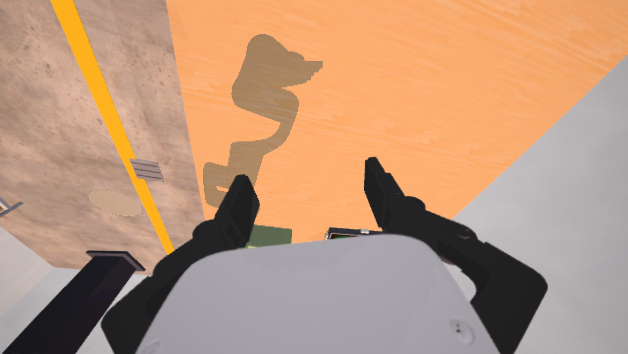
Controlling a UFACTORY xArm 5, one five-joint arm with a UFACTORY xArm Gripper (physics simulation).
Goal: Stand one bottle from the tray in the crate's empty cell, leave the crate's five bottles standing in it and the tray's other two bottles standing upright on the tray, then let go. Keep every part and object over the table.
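Places are measured from the arm's base along level axes (x ahead, y left, z up), in millimetres.
Pixels of known places: gripper, between the fingertips: [308, 181].
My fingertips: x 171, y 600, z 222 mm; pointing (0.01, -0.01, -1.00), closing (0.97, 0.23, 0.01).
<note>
Behind a point stands the place of what it marks.
My gripper [308, 181] @(y 600, x 171, z 222 mm) is open, with nothing between its black fingers, above the wooden table. Behind the grey gripper housing, at the lower middle, shows the edge of a flat green thing [274, 235] @(y 122, x 86, z -51 mm), which may be the tray. To its right, the dark rim of a box [354, 231] @(y 121, x 388, z -75 mm), which may be the crate, shows partly, with small red and green bits inside. The housing hides the rest of both. No bottle can be made out, and the empty cell does not show.
The orange wooden table [440, 100] @(y 608, x 480, z -86 mm) bears the arm's shadow [265, 70] @(y 633, x 87, z -86 mm). Its left edge borders a brown floor with a yellow line [97, 85] and a small grey grate [147, 170]. A dark post [75, 305] stands at the lower left. A grey surface lies beyond the table's right edge.
</note>
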